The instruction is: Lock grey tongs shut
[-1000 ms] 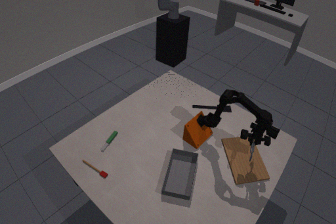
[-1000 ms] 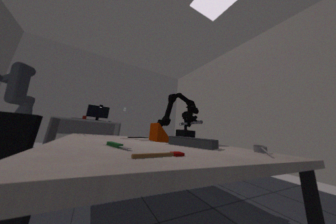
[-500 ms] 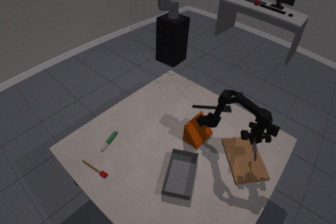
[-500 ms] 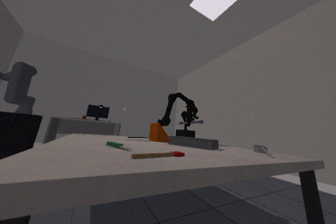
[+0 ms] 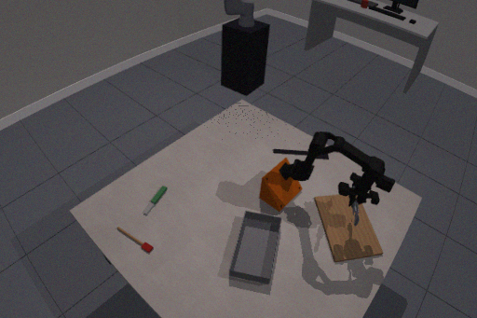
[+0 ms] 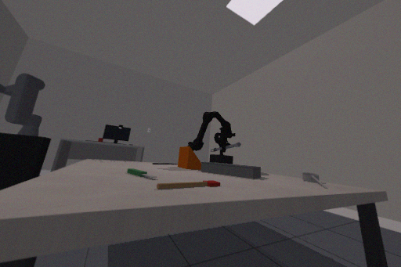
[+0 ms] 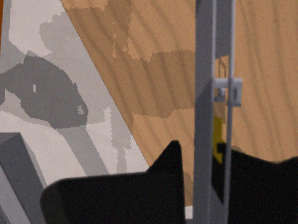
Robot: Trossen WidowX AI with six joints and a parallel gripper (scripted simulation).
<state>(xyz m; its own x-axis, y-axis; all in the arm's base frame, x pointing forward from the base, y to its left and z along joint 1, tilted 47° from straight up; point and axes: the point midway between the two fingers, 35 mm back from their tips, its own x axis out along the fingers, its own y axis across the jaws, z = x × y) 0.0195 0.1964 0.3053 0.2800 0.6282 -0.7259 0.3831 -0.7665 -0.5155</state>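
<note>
The yellow lock piece lies 3 cm behind my gripper tip and 3 cm above it. The rest, counted from my gripper tip: black spatula (37 cm to the right, 33 cm behind, 14 cm below); wooden board (13 cm below, 3 cm to the left, 1 cm behind); grey roasting tin (35 cm ahead, 26 cm to the right, 11 cm below).
</note>
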